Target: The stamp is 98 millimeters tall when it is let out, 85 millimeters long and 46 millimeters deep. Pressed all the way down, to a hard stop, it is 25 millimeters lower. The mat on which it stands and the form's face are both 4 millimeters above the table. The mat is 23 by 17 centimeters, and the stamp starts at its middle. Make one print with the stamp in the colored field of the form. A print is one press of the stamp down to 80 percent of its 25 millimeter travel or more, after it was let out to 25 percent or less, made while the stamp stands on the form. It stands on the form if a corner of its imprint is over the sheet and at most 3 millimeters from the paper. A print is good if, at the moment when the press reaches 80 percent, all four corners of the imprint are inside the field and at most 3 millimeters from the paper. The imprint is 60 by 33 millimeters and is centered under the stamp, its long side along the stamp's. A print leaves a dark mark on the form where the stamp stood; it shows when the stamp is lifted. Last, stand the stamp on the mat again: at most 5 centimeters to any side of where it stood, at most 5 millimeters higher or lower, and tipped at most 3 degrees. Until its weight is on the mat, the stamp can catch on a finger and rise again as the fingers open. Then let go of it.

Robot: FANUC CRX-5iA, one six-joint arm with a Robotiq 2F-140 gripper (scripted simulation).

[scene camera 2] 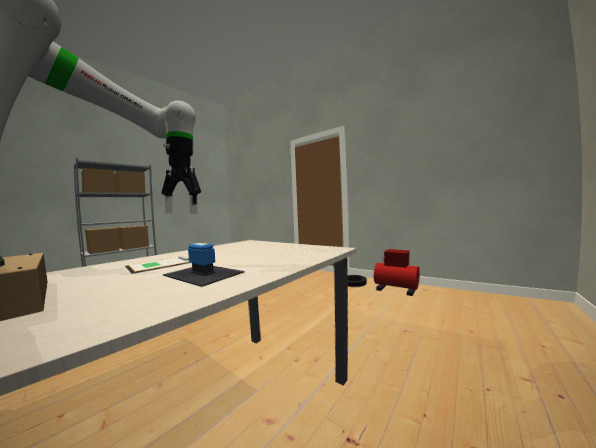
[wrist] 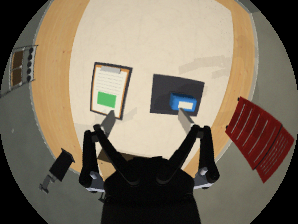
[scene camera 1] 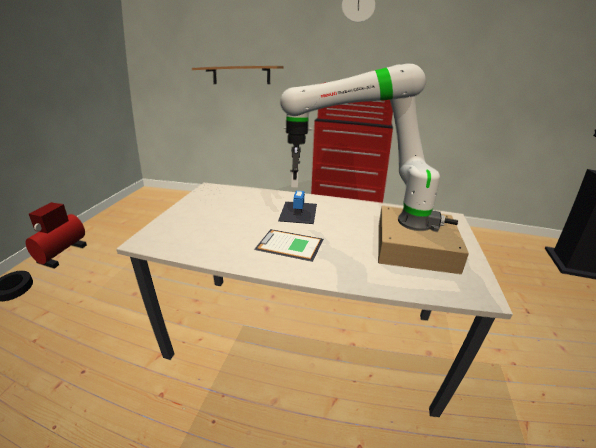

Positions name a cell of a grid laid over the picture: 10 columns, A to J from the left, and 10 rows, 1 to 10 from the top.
Labels:
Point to a blue stamp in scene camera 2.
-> At D6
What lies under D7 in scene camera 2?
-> A dark mat.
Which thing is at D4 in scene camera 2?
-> The gripper.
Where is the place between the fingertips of the gripper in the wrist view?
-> At E6

